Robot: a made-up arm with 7 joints. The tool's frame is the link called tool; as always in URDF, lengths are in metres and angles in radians. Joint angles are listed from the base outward.
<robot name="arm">
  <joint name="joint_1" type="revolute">
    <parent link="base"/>
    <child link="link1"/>
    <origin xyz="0 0 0.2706" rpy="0 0 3.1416"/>
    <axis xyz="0 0 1"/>
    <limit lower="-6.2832" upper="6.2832"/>
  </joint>
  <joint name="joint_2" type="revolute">
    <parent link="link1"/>
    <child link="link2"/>
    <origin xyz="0 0 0" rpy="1.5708 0 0"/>
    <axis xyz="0 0 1"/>
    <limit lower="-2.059" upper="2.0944"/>
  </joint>
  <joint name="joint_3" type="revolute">
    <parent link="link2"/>
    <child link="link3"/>
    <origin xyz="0 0.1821 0" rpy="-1.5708 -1.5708 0"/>
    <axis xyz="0 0 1"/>
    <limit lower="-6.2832" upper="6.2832"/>
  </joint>
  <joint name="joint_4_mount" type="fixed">
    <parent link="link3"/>
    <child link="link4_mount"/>
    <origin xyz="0 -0.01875 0" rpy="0 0 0"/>
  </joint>
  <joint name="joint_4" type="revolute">
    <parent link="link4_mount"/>
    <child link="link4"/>
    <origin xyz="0 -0.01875 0" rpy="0 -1.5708 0"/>
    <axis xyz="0 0 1"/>
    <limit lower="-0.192" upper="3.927"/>
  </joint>
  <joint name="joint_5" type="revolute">
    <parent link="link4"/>
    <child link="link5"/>
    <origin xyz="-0.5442 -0.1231 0" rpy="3.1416 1.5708 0"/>
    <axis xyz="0 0 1"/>
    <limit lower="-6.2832" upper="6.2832"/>
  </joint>
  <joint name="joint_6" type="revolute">
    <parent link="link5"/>
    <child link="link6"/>
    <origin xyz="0 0 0" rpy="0 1.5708 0"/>
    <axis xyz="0 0 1"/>
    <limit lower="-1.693" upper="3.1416"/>
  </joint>
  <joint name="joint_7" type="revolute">
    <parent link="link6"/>
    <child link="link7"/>
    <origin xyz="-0.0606 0.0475 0" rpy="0 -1.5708 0"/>
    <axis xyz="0 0 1"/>
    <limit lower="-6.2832" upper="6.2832"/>
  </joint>
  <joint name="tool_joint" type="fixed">
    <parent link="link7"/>
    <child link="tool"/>
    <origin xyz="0 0 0" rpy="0 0 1.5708"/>
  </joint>
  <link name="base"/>
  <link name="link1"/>
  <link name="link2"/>
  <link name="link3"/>
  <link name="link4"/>
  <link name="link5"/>
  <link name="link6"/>
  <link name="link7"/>
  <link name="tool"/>
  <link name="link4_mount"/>
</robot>
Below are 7 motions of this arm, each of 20 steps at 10 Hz.
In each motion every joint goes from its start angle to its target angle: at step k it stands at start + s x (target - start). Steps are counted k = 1, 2, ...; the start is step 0. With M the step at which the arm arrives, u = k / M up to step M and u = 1 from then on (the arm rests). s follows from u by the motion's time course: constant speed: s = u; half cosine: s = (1 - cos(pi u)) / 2; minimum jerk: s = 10 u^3 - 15 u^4 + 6 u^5.
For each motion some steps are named. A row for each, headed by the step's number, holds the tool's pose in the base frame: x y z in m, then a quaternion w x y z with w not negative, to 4 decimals.
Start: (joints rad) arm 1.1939 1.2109 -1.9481 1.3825 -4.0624 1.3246 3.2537
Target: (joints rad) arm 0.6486 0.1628 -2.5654 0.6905 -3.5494 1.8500 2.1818
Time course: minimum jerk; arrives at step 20
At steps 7, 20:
7: 0.4836 -0.3387 0.5840 0.4934 0.3080 0.6429 0.4983
20: -0.1726 -0.5352 0.2048 0.9249 0.3046 0.0874 0.2102

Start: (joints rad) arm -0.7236 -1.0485 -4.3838 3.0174 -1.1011 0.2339 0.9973
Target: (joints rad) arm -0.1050 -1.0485 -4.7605 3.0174 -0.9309 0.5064 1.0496
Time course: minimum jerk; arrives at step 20
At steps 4, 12, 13, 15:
4: -0.5683 0.4281 0.6574 0.3965 0.0254 -0.4505 -0.7995
12: -0.6852 0.1928 0.6637 0.5089 0.0565 -0.3760 -0.7723
13: -0.6936 0.1589 0.6647 0.5244 0.0588 -0.3654 -0.7668
15: -0.7034 0.1038 0.6662 0.5494 0.0617 -0.3482 -0.7570

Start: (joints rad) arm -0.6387 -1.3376 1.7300 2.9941 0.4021 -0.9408 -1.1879
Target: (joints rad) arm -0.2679 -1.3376 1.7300 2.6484 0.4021 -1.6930 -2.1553
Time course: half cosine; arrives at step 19
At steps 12, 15, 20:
12: -0.6217 0.3149 0.4516 0.1679 0.3683 0.2529 -0.8788
15: -0.6210 0.3008 0.4403 0.1234 0.3063 0.3330 -0.8832
20: -0.6204 0.2934 0.4337 0.0990 0.2669 0.3717 -0.8836

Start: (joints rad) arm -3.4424 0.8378 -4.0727 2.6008 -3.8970 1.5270 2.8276
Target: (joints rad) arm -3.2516 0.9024 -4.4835 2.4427 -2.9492 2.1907 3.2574
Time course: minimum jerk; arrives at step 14
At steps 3, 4, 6, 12, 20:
3: -0.5008 -0.0020 0.8970 0.7822 -0.5143 0.2191 0.2749
4: -0.5074 -0.0146 0.8891 0.7613 -0.5366 0.2199 0.2899
6: -0.5270 -0.0535 0.8619 0.6986 -0.6022 0.2192 0.3180
12: -0.5692 -0.1689 0.7583 0.5543 -0.7594 0.2048 0.2721
20: -0.5702 -0.1734 0.7536 0.5504 -0.7643 0.2041 0.2671

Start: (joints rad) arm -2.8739 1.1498 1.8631 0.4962 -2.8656 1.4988 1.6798
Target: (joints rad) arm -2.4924 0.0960 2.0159 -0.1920 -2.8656 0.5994 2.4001
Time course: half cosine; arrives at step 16
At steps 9, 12, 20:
9: 0.3511 -0.0596 -0.0542 0.2987 0.8253 -0.1060 0.4675
12: 0.1823 0.0030 -0.1527 0.1761 0.9371 -0.0272 0.3001
20: 0.0661 0.0112 -0.1758 0.1296 0.9766 -0.0076 0.1713

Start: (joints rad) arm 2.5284 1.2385 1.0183 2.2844 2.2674 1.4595 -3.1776
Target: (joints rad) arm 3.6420 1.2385 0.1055 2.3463 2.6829 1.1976 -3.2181
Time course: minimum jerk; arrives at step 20
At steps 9, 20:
9: -0.7905 -0.1274 0.2359 0.9506 0.0801 -0.2671 0.1360
20: -0.6753 -0.4325 0.1670 0.8702 0.2925 -0.3205 0.2335

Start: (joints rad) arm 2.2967 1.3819 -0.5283 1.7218 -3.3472 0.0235 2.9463
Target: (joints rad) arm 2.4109 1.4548 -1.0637 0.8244 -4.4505 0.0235 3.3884
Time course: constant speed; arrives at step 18
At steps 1, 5, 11, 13, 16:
1: -0.0197 0.5383 -0.1913 0.0435 0.1971 0.9301 0.3068
5: 0.1123 0.4982 -0.1794 0.1755 0.1480 0.9334 0.2759
11: 0.2865 0.4203 -0.1085 0.3540 0.0955 0.9086 0.2001
13: 0.3348 0.3891 -0.0744 0.4063 0.0848 0.8941 0.1682
16: 0.3961 0.3372 -0.0173 0.4763 0.0758 0.8684 0.1153

